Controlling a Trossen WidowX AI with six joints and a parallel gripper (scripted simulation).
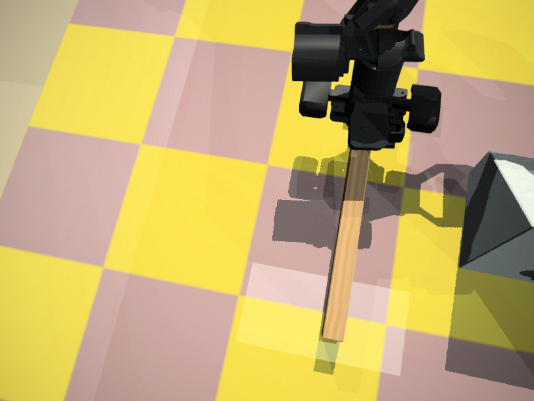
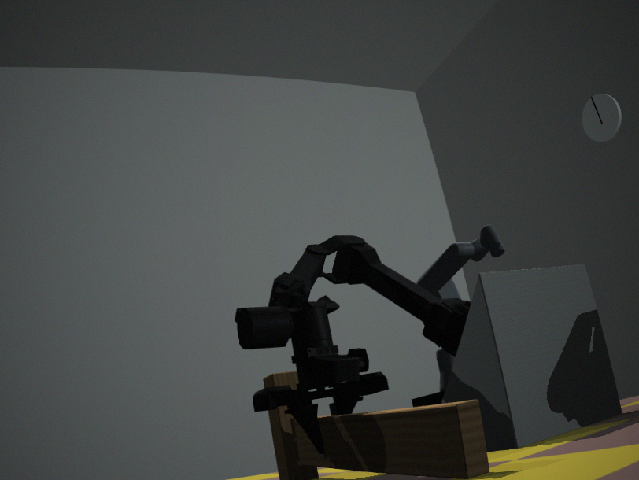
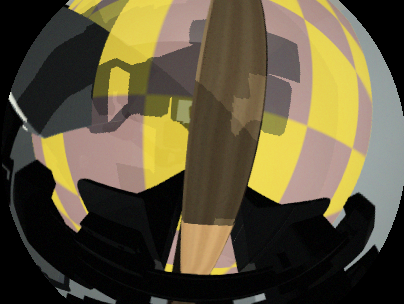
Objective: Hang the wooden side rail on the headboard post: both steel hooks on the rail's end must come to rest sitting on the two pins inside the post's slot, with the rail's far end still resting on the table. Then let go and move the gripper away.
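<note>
Right now my gripper tip is 150 mm to the left of the dark wooden headboard post, 40 mm below it and 10 mm past it.
</note>
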